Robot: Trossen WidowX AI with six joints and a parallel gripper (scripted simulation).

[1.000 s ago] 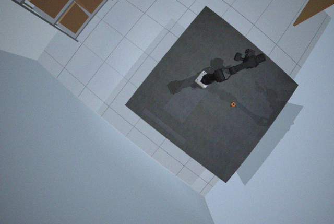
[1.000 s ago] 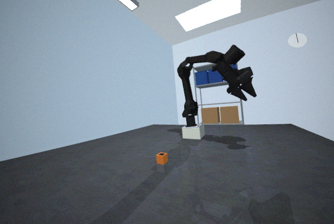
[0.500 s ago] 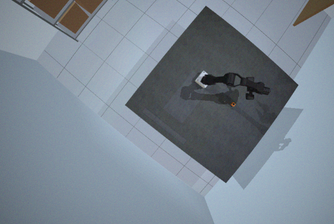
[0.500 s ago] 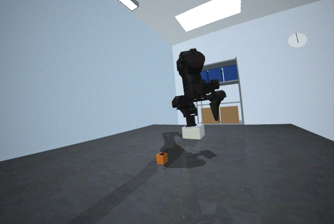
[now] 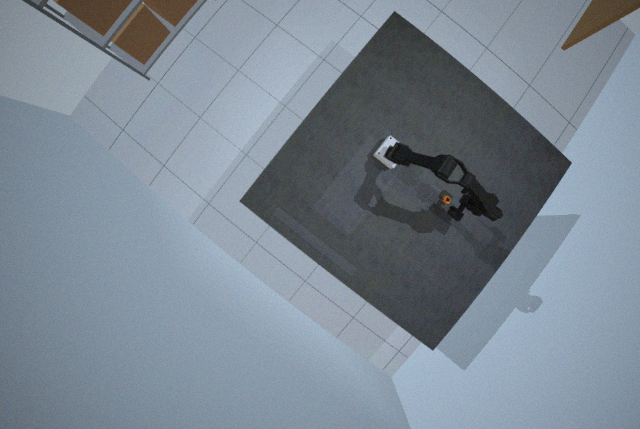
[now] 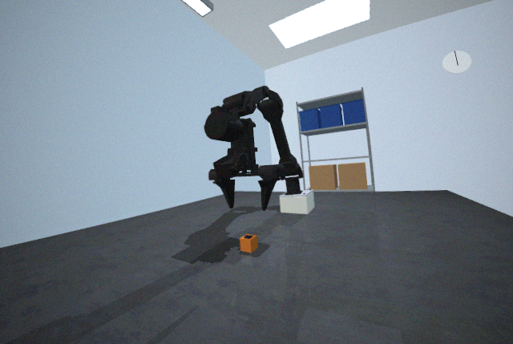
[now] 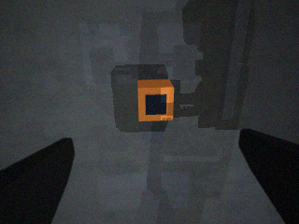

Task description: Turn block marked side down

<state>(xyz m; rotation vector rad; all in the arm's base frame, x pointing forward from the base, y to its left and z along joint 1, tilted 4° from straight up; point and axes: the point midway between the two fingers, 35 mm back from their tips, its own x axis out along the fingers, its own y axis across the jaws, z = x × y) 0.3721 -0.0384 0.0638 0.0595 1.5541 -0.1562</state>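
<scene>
The orange block lies 80 mm below my gripper tip.
</scene>
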